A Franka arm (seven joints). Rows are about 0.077 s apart.
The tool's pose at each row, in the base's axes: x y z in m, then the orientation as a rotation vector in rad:
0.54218, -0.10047, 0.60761, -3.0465, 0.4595, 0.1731
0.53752, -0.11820, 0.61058, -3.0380, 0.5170, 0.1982
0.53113, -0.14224, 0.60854, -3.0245, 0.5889, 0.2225
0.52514, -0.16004, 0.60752, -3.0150, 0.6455, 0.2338
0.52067, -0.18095, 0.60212, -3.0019, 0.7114, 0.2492
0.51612, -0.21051, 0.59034, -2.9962, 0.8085, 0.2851
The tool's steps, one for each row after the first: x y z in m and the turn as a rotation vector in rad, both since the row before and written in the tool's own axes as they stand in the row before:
0.00038, 0.01819, -0.00374, -0.0023, -0.0150, 0.0381
0.00213, 0.02485, 0.00099, -0.0006, -0.0146, 0.0477
0.00123, 0.01876, 0.00039, -0.0013, -0.0061, 0.0374
0.00525, 0.02099, 0.00428, -0.0014, -0.0087, 0.0437
0.01102, 0.02855, 0.00985, -0.0206, -0.0164, 0.0635

